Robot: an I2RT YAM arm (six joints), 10 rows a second.
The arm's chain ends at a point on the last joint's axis. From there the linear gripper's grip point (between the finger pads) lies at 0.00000 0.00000 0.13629 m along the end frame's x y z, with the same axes.
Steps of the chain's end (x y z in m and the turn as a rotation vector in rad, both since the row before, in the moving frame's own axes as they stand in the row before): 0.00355 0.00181 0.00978 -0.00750 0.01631 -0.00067; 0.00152 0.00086 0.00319 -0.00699 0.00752 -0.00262; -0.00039 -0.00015 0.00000 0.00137 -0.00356 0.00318; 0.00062 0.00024 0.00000 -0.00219 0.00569 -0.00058; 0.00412 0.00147 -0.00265 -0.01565 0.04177 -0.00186; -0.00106 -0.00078 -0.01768 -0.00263 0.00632 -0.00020; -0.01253 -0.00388 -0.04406 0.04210 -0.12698 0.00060
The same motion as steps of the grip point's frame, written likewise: 0.00577 0.00283 0.00976 -0.00750 0.01631 -0.00067; 0.00255 0.00181 0.00318 -0.00699 0.00752 -0.00262; -0.00087 -0.00034 0.00000 0.00137 -0.00356 0.00318; 0.00140 0.00054 0.00000 -0.00219 0.00569 -0.00058; 0.00981 0.00360 -0.00279 -0.01565 0.04177 -0.00186; -0.00020 -0.00042 -0.01768 -0.00263 0.00632 -0.00020; -0.02978 -0.00961 -0.04528 0.04210 -0.12698 0.00060
